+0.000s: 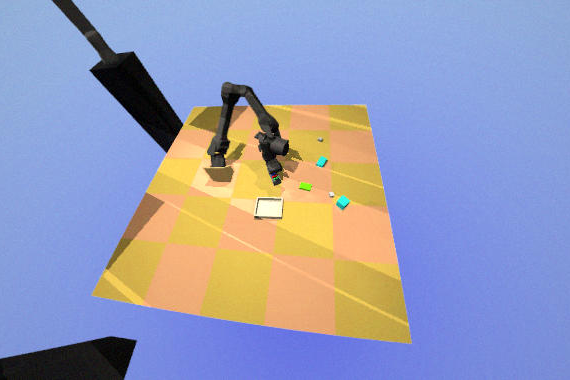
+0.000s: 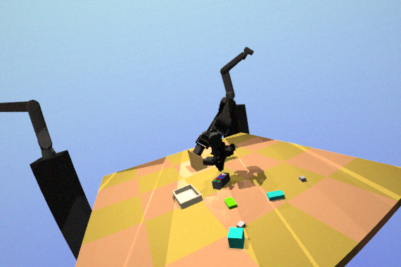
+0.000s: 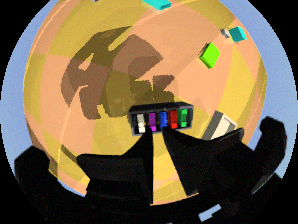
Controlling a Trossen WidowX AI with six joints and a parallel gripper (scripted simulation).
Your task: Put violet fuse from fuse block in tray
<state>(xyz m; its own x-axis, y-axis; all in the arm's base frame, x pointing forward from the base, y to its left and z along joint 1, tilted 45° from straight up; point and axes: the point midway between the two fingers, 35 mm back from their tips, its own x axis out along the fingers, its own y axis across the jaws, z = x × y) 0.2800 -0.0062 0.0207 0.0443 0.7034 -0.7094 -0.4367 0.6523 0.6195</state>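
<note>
Right now my gripper tip is 40 mm above the violet fuse. From my gripper tip the other things lie so: green flat block 170 mm ahead, 80 mm to the right, 60 mm below; pale tray 200 mm to the right, 60 mm below; cyan flat block 260 mm ahead, 90 mm to the left, 60 mm below.
</note>
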